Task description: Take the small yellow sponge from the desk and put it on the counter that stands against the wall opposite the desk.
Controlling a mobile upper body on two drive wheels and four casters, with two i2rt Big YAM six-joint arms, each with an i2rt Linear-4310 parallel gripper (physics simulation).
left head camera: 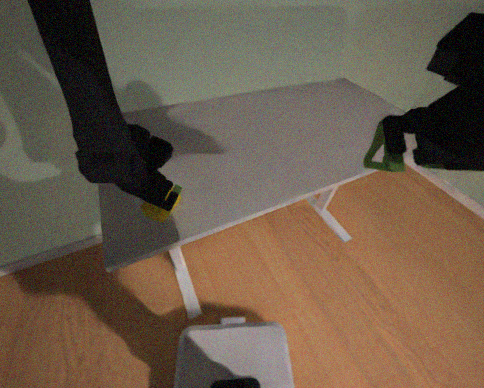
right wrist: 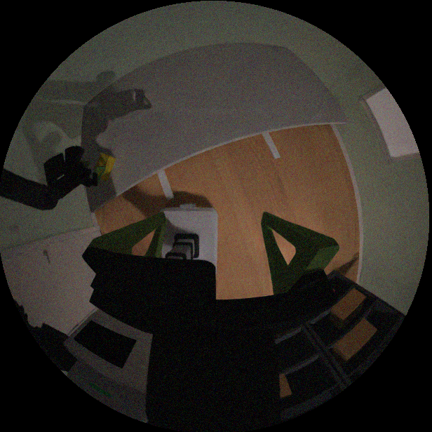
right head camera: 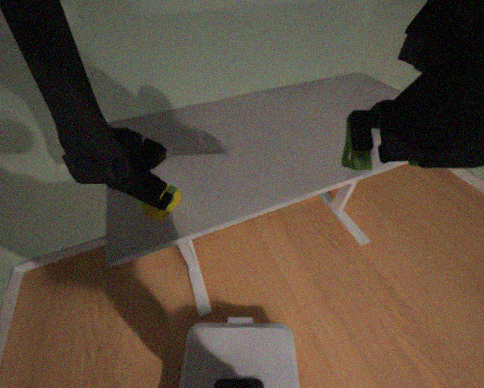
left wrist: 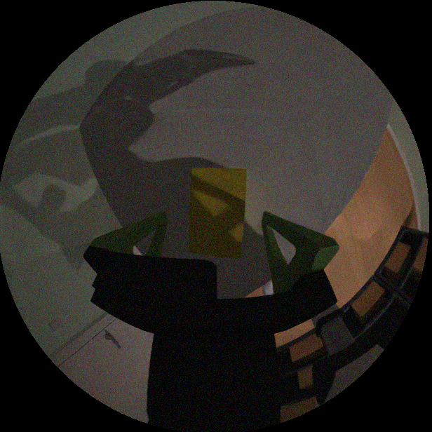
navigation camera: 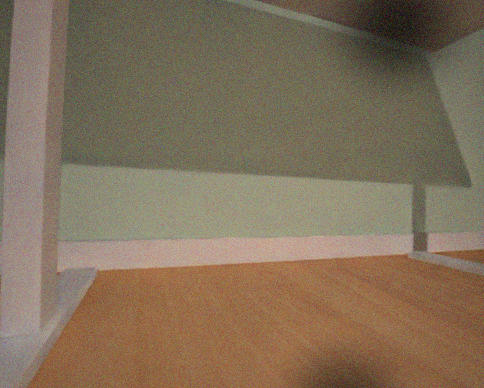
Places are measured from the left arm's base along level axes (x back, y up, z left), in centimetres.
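Pixels of known places: left gripper, fingertip midpoint: (left head camera: 159,193) (right head camera: 158,193); right gripper, fingertip midpoint: (left head camera: 393,163) (right head camera: 375,161).
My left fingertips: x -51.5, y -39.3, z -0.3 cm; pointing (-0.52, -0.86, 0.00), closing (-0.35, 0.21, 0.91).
Behind a point stands the place of what it marks.
The small yellow sponge (left head camera: 151,211) @[x -47.0, y -41.7, z 1.5 cm] (right head camera: 154,212) @[x -46.4, y -41.9, z 0.3 cm] (left wrist: 217,200) (right wrist: 106,162) is at the desk's left end, partly hidden by the left gripper in the head views. The desk (left head camera: 280,130) @[x -95.0, y -46.0, z -44.0 cm] (right head camera: 280,125) @[x -98.1, y -46.0, z -41.8 cm] (left wrist: 300,100) (right wrist: 225,90) has a grey top. My left gripper (left head camera: 173,197) (right head camera: 168,197) is open, close over the sponge; in the left wrist view the sponge lies between and slightly beyond its spread fingers, with gaps on both sides. My right gripper (left head camera: 384,165) @[x -34.5, y -13.3, z -45.0 cm] (right head camera: 357,165) (right wrist: 213,216) is open and empty, near the desk's right end. I cannot identify the counter in these views.
White desk legs (left head camera: 185,282) (right head camera: 197,280) (navigation camera: 30,175) @[x -69.8, y -115.4, z 10.4 cm] stand under the desk's front edge. The robot's light grey base (left head camera: 240,347) @[x -21.8, y -115.0, z -25.6 cm] (right head camera: 245,347) @[x -21.9, y -115.0, z -25.3 cm] (right wrist: 200,220) is in front of it. A wall rises behind the desk. A pale panel with a handle (left wrist: 112,339) (right wrist: 47,256) shows at lower left in the wrist views.
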